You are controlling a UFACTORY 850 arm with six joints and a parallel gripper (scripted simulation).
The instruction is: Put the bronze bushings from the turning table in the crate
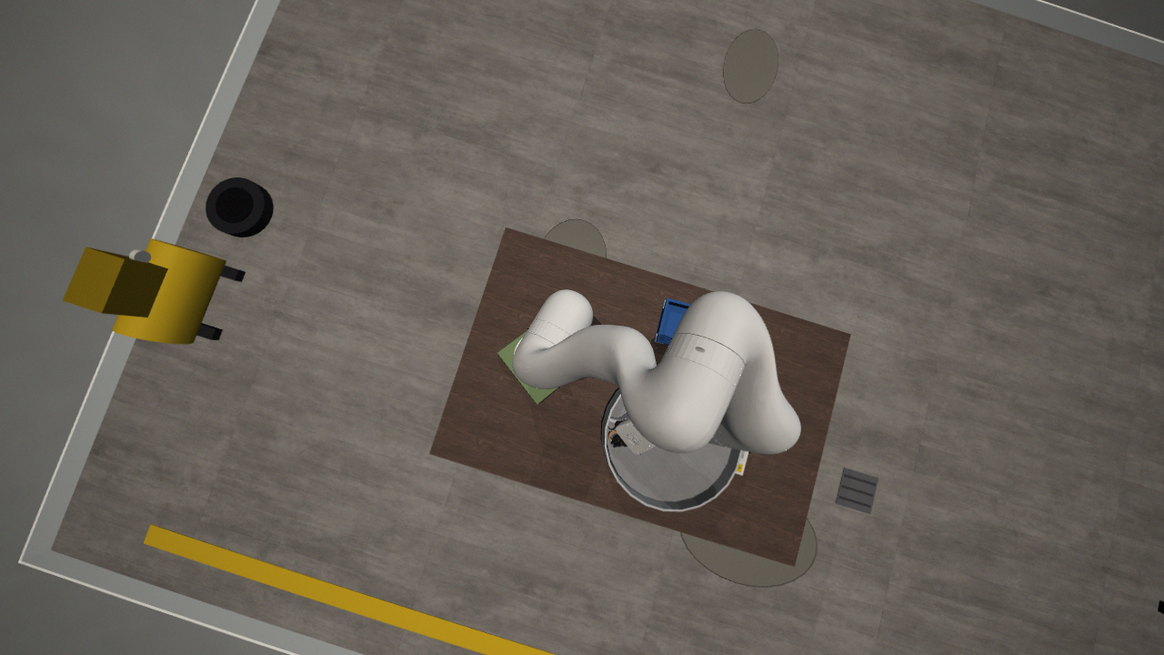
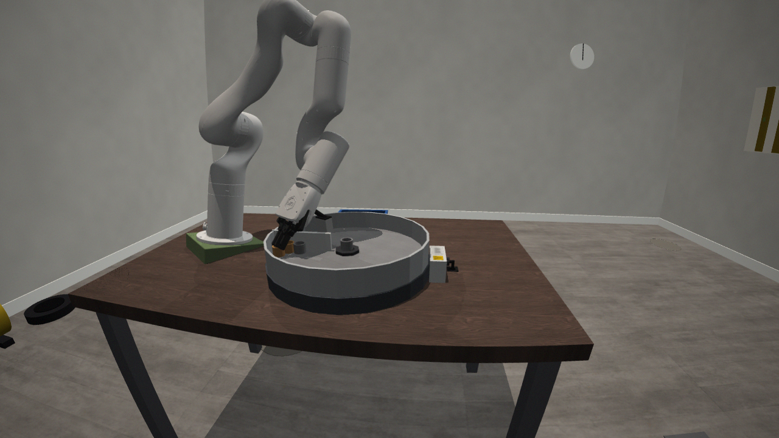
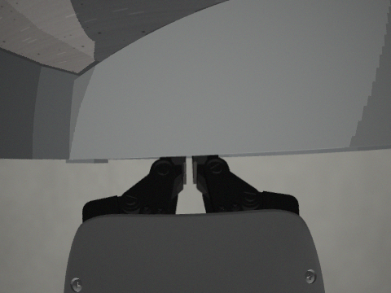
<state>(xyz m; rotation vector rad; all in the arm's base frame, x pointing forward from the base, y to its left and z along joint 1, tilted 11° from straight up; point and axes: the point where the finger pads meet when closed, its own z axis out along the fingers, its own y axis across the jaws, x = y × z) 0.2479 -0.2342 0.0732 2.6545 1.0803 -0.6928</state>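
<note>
The blue crate lies 210 mm ahead of my hand, 370 mm to the left of it and 70 mm below it. From my hand the other things lie so: grey turning table (170 mm ahead, 20 mm to the left, 40 mm below).
</note>
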